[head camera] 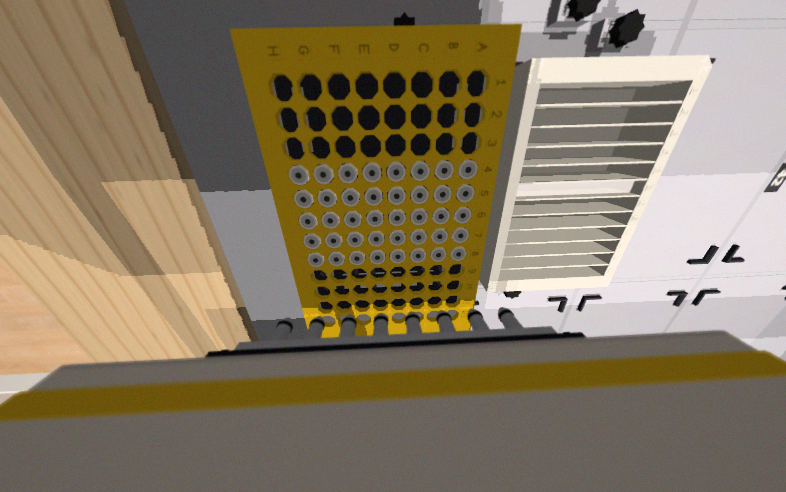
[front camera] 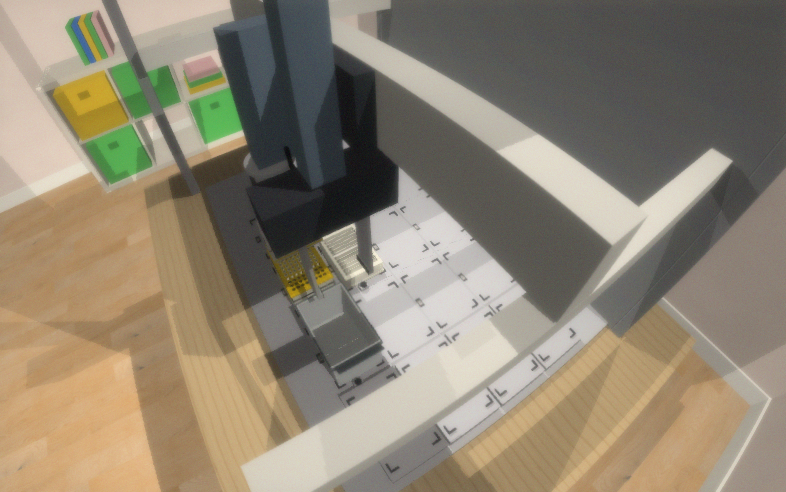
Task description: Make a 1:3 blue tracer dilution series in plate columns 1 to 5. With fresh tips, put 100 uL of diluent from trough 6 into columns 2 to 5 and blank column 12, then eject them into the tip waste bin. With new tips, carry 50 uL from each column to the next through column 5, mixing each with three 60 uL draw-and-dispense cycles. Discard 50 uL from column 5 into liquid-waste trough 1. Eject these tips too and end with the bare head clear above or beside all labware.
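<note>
The pipetting head point(head camera: 394, 440) stands over the label-12 end of the yellow tip rack point(head camera: 377, 62) point(front camera: 294, 283); its channels point(head camera: 380, 326) look bare. Rack columns 1 to 3 and 9 to 11 are empty, and 4 to 8 hold tips. Pale rings show between the channels at column 12, partly hidden. The cream trough reservoir point(head camera: 620, 69) point(front camera: 349, 255) is beside the rack. The grey tip waste bin point(front camera: 317, 313) is in front of the rack. The parked plate gripper point(front camera: 345, 284) is open, its fingers apart above the labware. The plate does not show in either view.
A pale frame beam point(front camera: 371, 417) crosses the front, and a tall dark panel point(front camera: 464, 191) stands along the right of the deck. A wooden table edge point(head camera: 75, 174) point(front camera: 191, 324) runs along the left. Shelves with coloured boxes point(front camera: 92, 104) stand behind.
</note>
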